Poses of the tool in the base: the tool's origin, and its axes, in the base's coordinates. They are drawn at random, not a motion.
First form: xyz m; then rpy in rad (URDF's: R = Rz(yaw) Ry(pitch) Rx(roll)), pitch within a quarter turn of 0, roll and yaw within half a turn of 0.
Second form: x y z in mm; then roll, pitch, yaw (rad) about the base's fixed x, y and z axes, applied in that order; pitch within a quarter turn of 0, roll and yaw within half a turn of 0. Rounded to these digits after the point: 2 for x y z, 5 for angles.
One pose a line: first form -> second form
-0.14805, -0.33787, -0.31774, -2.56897, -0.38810, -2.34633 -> -148.05, -337.87, -317.74, -2.56897, -0.38810, -2.34633
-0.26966, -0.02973, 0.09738, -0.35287, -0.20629, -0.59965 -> -269.66, -29.73, 97.38, -0.35287, -0.20629, -0.59965
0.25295, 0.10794, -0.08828, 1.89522, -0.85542, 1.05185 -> 252.95, 107.94, -88.28, 1.89522, -0.85542, 1.05185
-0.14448, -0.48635, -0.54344, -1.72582, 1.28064, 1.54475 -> -144.48, -486.35, -543.44, -1.72582, 1.28064, 1.54475
